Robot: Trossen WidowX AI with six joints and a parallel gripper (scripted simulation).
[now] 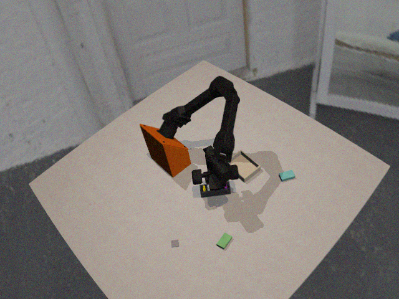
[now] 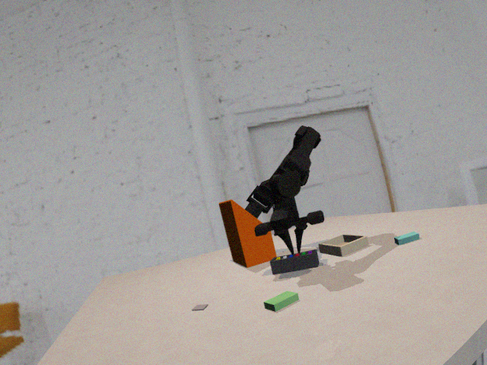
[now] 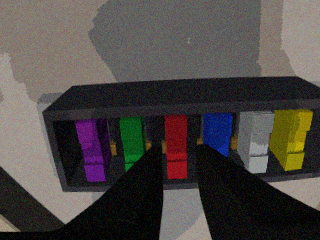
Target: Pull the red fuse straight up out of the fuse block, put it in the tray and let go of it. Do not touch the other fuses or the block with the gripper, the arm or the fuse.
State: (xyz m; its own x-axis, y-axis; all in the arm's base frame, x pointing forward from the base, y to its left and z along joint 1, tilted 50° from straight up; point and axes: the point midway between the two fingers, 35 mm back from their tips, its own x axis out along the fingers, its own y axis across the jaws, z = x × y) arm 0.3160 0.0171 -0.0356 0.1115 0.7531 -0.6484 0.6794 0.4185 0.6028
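Right now my gripper tip is 20 mm above the red fuse. Also, from my gripper tip: white fuse 30 mm to the right, 30 mm behind, 20 mm below; then green fuse 20 mm below, 10 mm to the left, 10 mm ahead; then blue fuse 20 mm below, 10 mm to the right, 10 mm behind.
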